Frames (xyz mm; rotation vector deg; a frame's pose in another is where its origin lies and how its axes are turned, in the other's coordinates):
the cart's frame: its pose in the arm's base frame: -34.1 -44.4 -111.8 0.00 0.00 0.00
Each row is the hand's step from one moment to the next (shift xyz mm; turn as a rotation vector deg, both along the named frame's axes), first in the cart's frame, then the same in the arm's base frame.
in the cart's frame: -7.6 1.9 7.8 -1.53 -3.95 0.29
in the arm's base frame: -7.6 1.9 7.8 -1.53 -3.95 0.29
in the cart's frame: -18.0 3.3 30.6 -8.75 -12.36 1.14
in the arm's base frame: -18.0 3.3 30.6 -8.75 -12.36 1.14
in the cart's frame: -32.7 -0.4 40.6 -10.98 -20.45 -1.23
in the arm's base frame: -32.7 -0.4 40.6 -10.98 -20.45 -1.23
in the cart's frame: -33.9 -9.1 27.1 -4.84 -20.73 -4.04
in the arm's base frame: -33.9 -9.1 27.1 -4.84 -20.73 -4.04
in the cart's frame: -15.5 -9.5 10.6 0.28 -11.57 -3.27
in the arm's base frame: -15.5 -9.5 10.6 0.28 -11.57 -3.27
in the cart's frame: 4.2 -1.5 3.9 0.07 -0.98 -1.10
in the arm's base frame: 4.2 -1.5 3.9 0.07 -0.98 -1.10
